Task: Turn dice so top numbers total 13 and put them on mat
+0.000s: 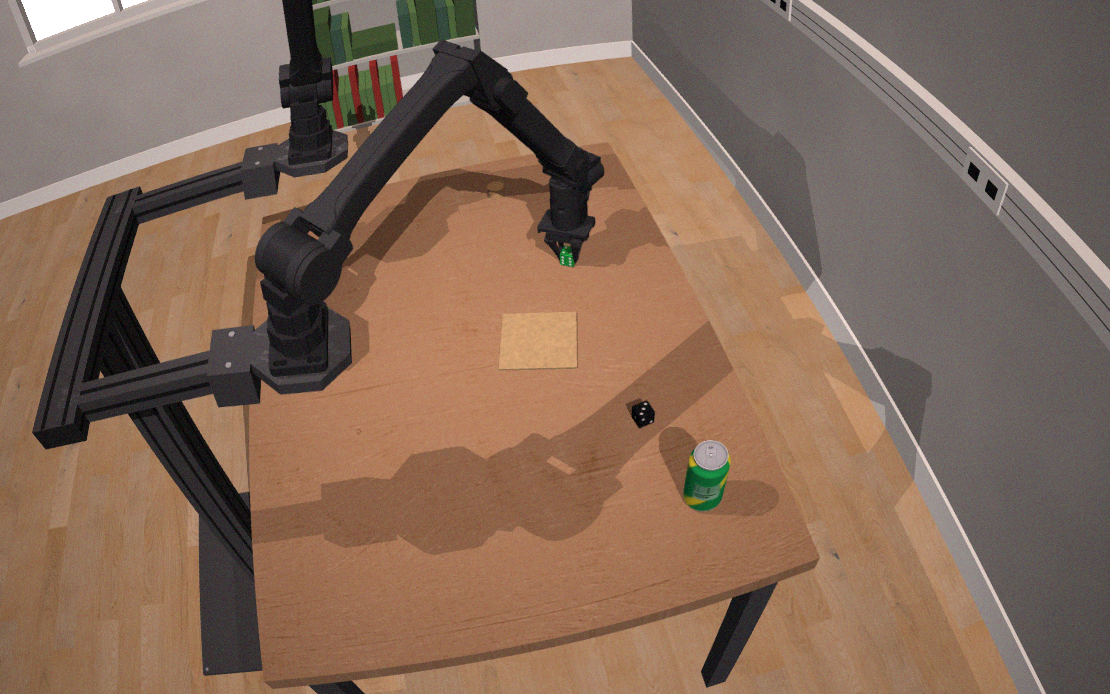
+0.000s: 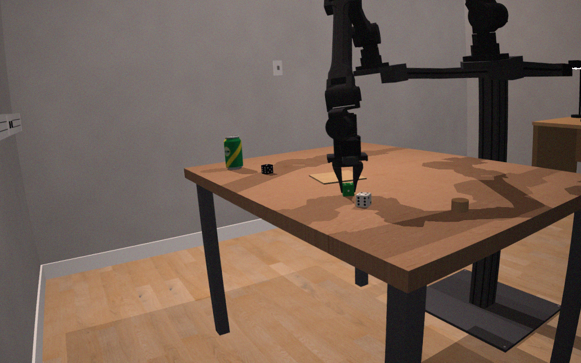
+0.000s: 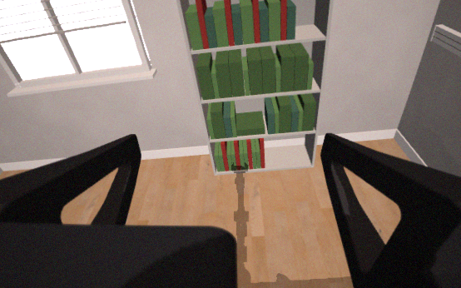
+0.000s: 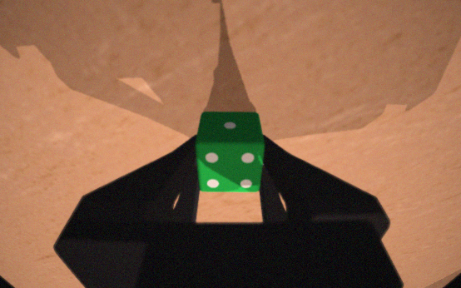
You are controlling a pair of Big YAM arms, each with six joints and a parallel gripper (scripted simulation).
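The mat is 110 mm behind my right hand, 200 mm to the right of it and 10 mm below it. The rest, counted from my right hand: green die right at my right hand; then small wooden cylinder 100 mm behind, 290 mm to the left.
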